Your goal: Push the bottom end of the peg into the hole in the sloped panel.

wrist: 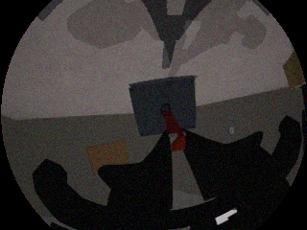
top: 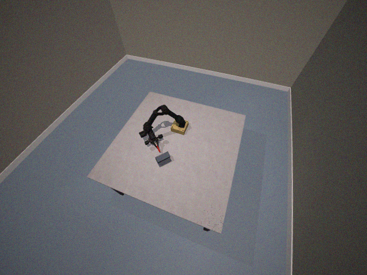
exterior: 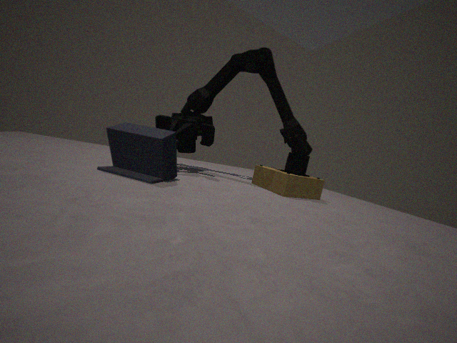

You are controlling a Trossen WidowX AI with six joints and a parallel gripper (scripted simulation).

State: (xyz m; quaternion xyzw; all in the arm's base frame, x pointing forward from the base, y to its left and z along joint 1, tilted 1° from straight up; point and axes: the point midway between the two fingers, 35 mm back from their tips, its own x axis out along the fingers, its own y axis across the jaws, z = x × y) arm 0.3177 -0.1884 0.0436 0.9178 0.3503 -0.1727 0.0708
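Now: gripper tip 7 cm short of the grey-blue sloped panel, 7 cm to the right of it and 5 cm above it. The rest, counted from my gripper tip: red peg (right at my gripper tip).
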